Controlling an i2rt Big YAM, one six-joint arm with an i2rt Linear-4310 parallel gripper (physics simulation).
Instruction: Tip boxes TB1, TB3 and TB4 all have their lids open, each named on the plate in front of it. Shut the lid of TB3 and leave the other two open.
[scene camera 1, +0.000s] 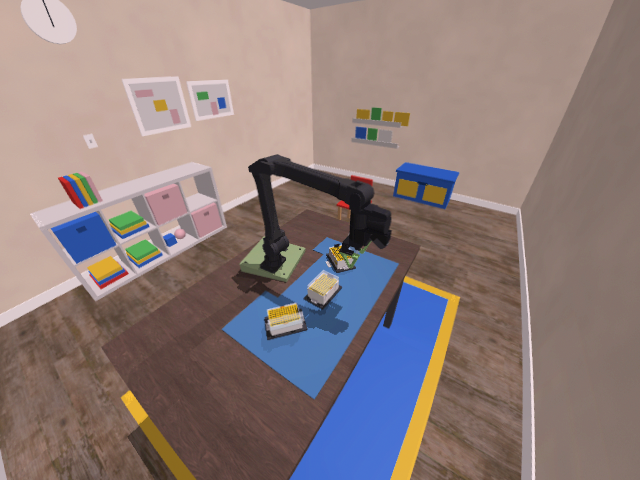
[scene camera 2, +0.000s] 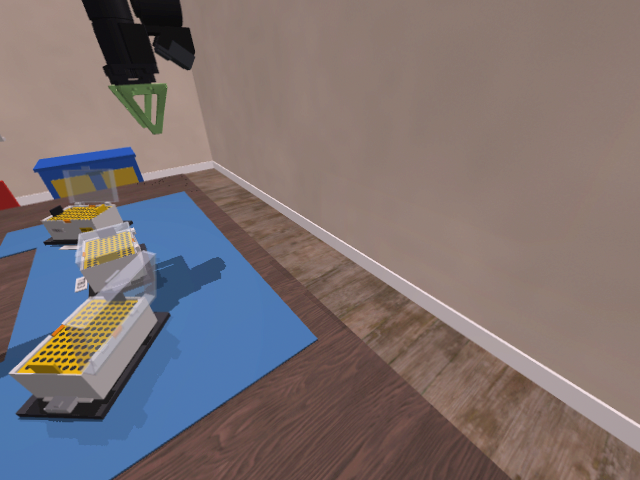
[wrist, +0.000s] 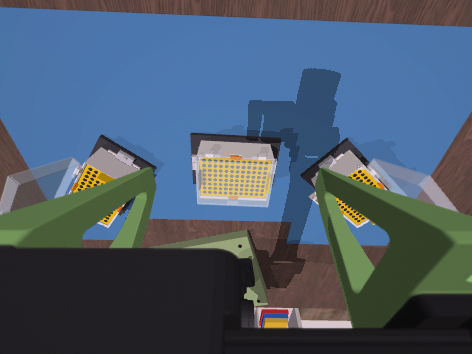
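Seen in the pictures: gripper, fingertip midpoint: (scene camera 1: 355, 260) (scene camera 2: 151, 130) (wrist: 235, 177); arm's base, link origin: (scene camera 1: 273, 263).
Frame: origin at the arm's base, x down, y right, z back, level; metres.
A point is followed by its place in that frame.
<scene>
The middle tip box (scene camera 1: 323, 287) @[x -0.046, y 0.093, z -0.315 m] (scene camera 2: 111, 260) @[x -0.031, y 0.118, z -0.291 m] (wrist: 235, 177) @[x -0.046, y 0.062, z -0.316 m] has its clear lid lying over its yellow rack; whether it is fully flush is hard to tell. The near box (scene camera 1: 284, 320) @[x -0.108, y 0.340, z -0.277 m] (scene camera 2: 77, 346) @[x -0.082, y 0.360, z -0.223 m] (wrist: 357, 175) and the far box (scene camera 1: 340, 258) @[x -0.026, y -0.140, z -0.309 m] (scene camera 2: 85, 219) @[x -0.024, y -0.140, z -0.297 m] (wrist: 100, 170), right and left in the wrist view, have their clear lids standing open. Small plates (scene camera 2: 81, 283) @[x 0.029, y 0.045, z -0.235 m] (scene camera 2: 69, 247) @[x 0.029, y -0.139, z -0.243 m] show at the middle and far boxes; I cannot read the names. My gripper (scene camera 1: 357, 253) @[x -0.226, y 0.080, z -0.439 m] (scene camera 2: 150, 129) @[x -0.226, y 0.080, z -0.439 m] (wrist: 235, 177) @[x -0.226, y 0.080, z -0.439 m] is open and empty, high above the boxes and touching none.
The boxes stand on dark bases on a blue mat (scene camera 1: 320, 374) @[x 0.031, y 0.397, z -0.433 m] (scene camera 2: 232, 320) @[x 0.031, y 0.347, z -0.381 m] (wrist: 150, 65) @[x 0.031, y -0.039, z -0.478 m] on the wooden table (scene camera 1: 196, 372) @[x 0.034, y 0.567, z -0.042 m]. The arm's green base plate (scene camera 1: 250, 263) @[x -0.012, y 0.056, z 0.098 m] (wrist: 257, 285) @[x -0.007, y 0.064, z 0.060 m] is on the side opposite the table's outer edge. A white shelf unit (scene camera 1: 129, 193) stands beyond it.
</scene>
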